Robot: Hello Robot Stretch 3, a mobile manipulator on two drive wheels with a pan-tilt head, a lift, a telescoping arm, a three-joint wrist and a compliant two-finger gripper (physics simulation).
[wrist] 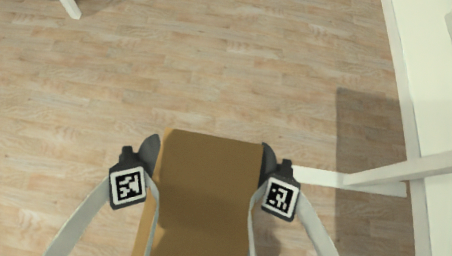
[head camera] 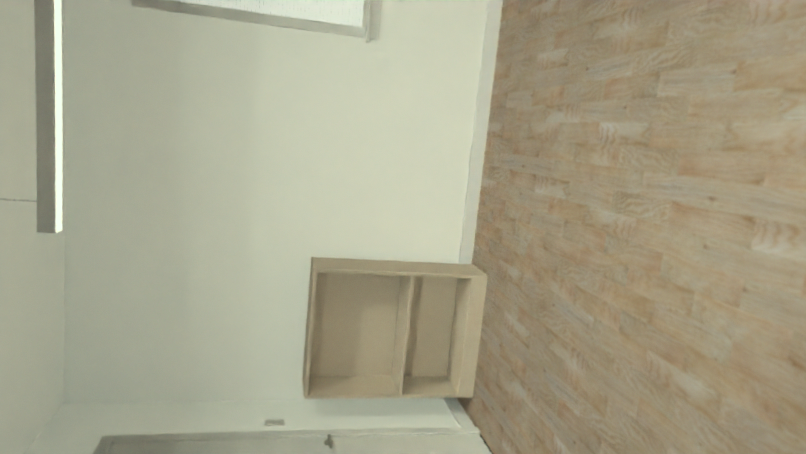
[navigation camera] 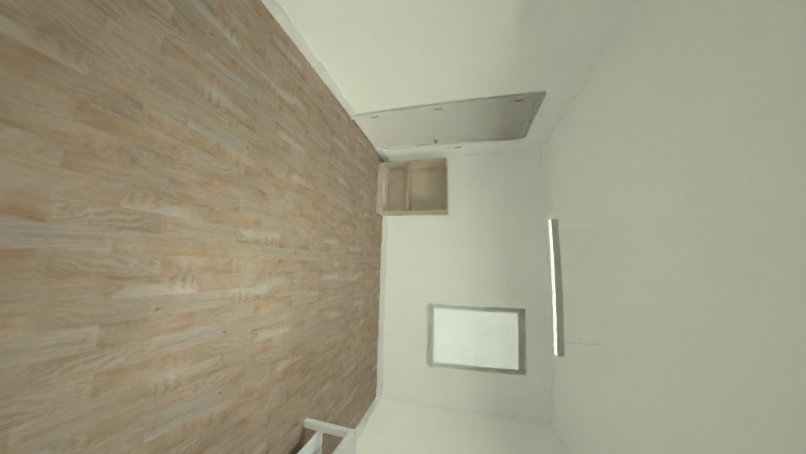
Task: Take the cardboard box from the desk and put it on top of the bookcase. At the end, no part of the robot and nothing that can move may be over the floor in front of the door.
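Places are measured from the robot's base along level axes (x ahead, y left, z up), in centimetres.
Pixels of known places: gripper, fingertip midpoint: [wrist: 206, 156].
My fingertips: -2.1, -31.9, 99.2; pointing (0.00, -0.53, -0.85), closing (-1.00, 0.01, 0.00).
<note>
Behind a point stands the place of what it marks, as x, y, z.
The brown cardboard box [wrist: 205, 200] {-2.2, -28.4, 103.9} is in the wrist view, between the two fingertips of my gripper [wrist: 206, 156] {-2.1, -31.9, 99.2}. Both fingertips press on its sides, so the gripper is shut on it, and it hangs above the wooden floor. The box's lower part is cut off by the frame's edge. The light wooden bookcase [head camera: 476, 332] {337.4, 91.1, 2.9} [navigation camera: 408, 188] stands against the far wall, with two open compartments; the views are turned sideways, and its top faces left in the head view and right in the navigation view. The grey door [head camera: 225, 445] {317.6, 150.1, 147.7} [navigation camera: 479, 118] {274.2, 153.4, 148.5} is on the wall beside it.
White desk legs show in the wrist view, one foot [wrist: 320, 176] at the right by the wall and another leg [wrist: 71, 7] {86.7, -133.9, 9.4} at the upper left. A white leg frame [navigation camera: 328, 426] {172.0, -141.5, 22.4} shows at the navigation view's bottom edge. A window [navigation camera: 475, 339] {351.9, -127.1, 144.3} is on the far wall.
</note>
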